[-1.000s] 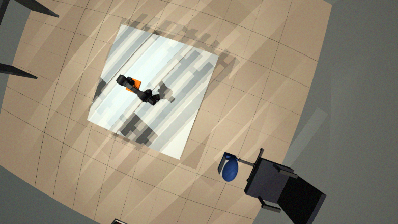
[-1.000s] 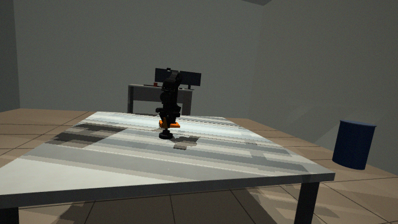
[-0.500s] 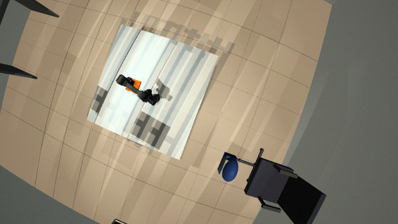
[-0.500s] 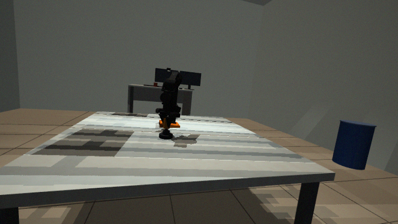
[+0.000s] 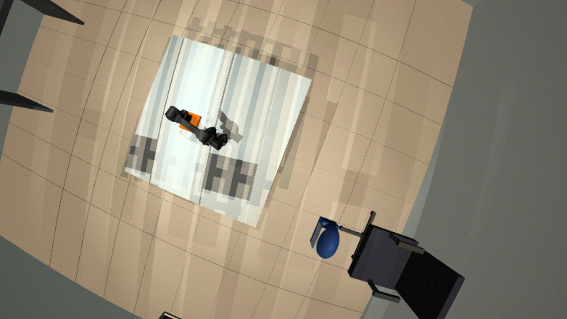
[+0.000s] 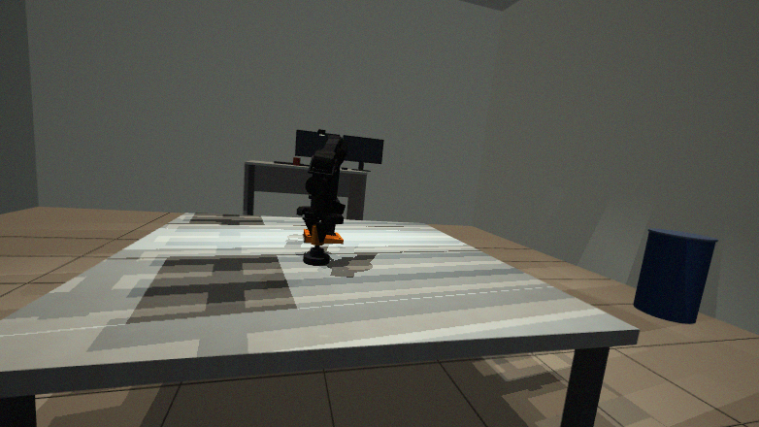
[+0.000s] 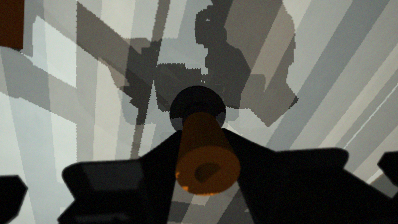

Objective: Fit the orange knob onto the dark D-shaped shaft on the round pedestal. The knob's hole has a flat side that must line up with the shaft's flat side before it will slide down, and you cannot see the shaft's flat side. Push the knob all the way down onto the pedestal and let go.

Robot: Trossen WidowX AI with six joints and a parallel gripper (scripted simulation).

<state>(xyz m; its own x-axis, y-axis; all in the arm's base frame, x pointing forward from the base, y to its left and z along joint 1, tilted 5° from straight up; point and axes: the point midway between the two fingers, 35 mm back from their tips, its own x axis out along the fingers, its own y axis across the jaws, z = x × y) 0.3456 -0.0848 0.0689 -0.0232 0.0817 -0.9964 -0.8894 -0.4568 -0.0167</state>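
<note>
Now: the orange knob 2 cm above my gripper tip. Also, from my gripper tip: round dark pedestal (4 cm below).
</note>
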